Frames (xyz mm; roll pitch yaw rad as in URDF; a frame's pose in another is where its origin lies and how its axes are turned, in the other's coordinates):
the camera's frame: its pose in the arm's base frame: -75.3 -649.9 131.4 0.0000 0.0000 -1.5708
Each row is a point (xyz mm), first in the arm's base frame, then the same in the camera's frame.
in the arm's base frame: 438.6 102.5 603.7
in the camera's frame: -752.4 513.9 472.3
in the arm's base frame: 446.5 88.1 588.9
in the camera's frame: -738.0 521.8 457.5
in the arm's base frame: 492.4 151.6 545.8
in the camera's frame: -801.5 567.7 414.4
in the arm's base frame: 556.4 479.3 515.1
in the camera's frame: -1129.2 631.7 383.7
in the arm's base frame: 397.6 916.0 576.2
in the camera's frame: -1565.9 472.9 444.8
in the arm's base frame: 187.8 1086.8 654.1
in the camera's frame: -1736.7 263.1 522.7
